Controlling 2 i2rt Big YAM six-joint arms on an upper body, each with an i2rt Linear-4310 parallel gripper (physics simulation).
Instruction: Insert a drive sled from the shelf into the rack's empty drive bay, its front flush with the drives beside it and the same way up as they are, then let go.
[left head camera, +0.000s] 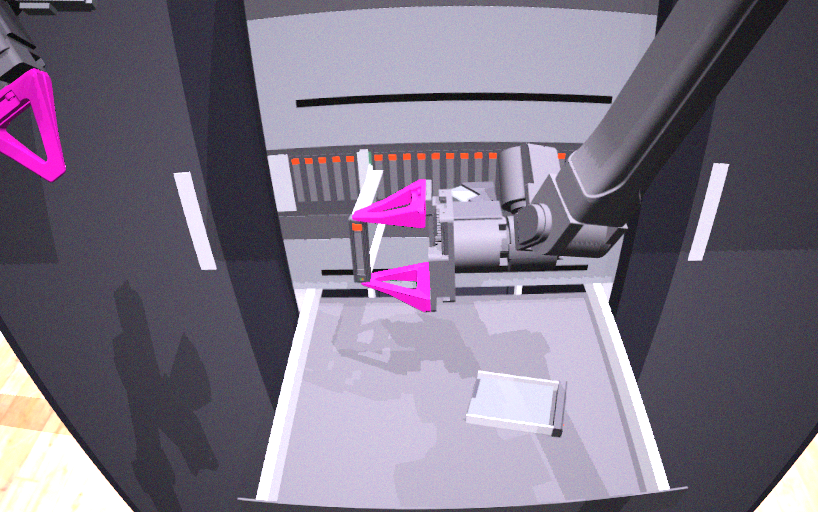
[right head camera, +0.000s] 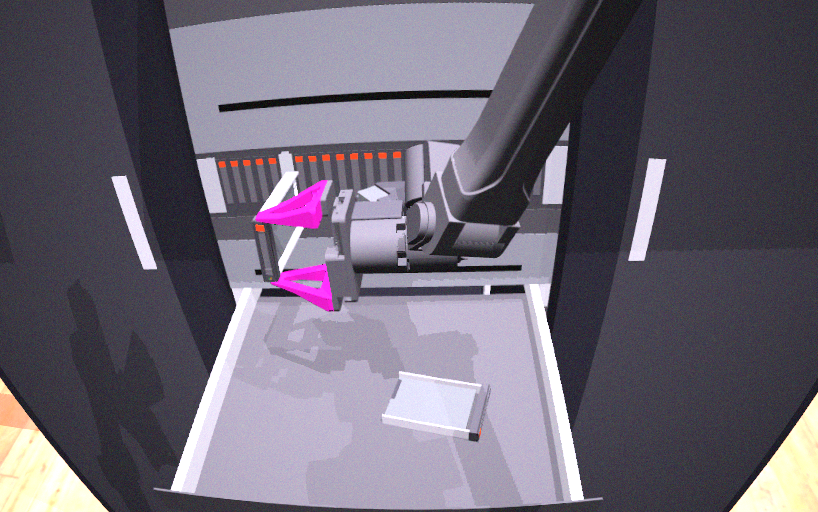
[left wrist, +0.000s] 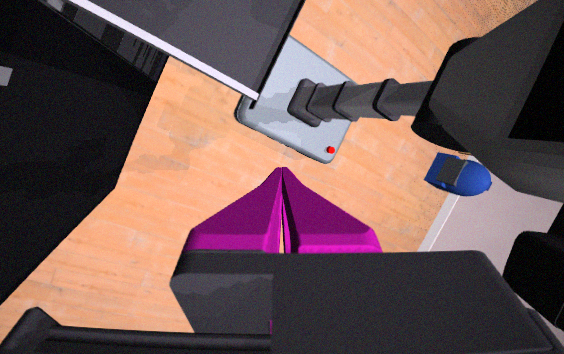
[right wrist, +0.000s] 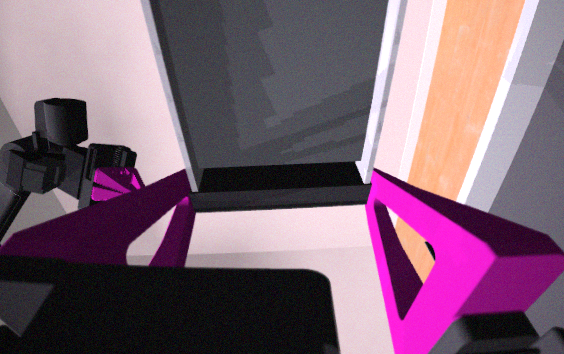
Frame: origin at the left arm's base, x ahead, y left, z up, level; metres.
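Seen in the pictures: left gripper, between the fingertips: (left head camera: 58, 177) (left wrist: 281, 177); right gripper, between the fingertips: (left head camera: 357, 249) (right head camera: 264, 249) (right wrist: 281, 178).
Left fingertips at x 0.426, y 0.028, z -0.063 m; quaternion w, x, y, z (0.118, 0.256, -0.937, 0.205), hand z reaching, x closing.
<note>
A point is followed by its place in that frame.
My right gripper (left head camera: 359, 249) @[x 0.587, y -0.166, z -0.247 m] (right head camera: 266, 250) @[x 0.587, y -0.166, z -0.247 m] (right wrist: 281, 178) @[x 0.587, y -0.166, z -0.247 m] is shut on a drive sled (left head camera: 360, 256) @[x 0.580, y -0.169, z -0.251 m] (right head camera: 266, 256) @[x 0.580, y -0.169, z -0.251 m] (right wrist: 280, 100) @[x 0.626, y -0.172, z -0.248 m], a fingertip at each end of its dark front. The sled stands on edge, orange tab up, its pale rails pointing toward the rack. The empty bay (left head camera: 363, 158) (right head camera: 285, 160) is a pale gap between orange-tabbed drives (left head camera: 421, 169) @[x 0.738, y -0.231, z -0.232 m] (right head camera: 326, 170) @[x 0.738, y -0.212, z -0.232 m]. The held sled's front is well out from the drives; its rear end overlaps the gap's lower part in view. A second sled (left head camera: 513, 401) @[x 0.548, y -0.342, z -0.454 m] (right head camera: 434, 401) @[x 0.552, y -0.344, z -0.455 m] lies flat on the shelf (left head camera: 283, 410) @[x 0.514, y -0.062, z -0.430 m] (right head camera: 211, 398) @[x 0.526, y -0.066, z -0.430 m]. My left gripper (left wrist: 281, 177) @[x 0.426, y 0.028, z -0.063 m] is shut and empty, away at the left.
Dark cabinet sides (left head camera: 132, 211) @[x 0.719, y 0.183, z -0.264 m] (right head camera: 712, 181) @[x 0.719, y -0.728, z -0.239 m] with pale strips stand either side of the rack. The right arm (left head camera: 670, 114) @[x 0.471, y -0.420, z -0.052 m] (right head camera: 543, 114) @[x 0.473, y -0.424, z -0.059 m] reaches in from the upper right and covers the drives at the right. The left wrist view shows a grey base plate (left wrist: 280, 120) @[x 0.070, y -0.131, z -1.208 m] on the wooden floor.
</note>
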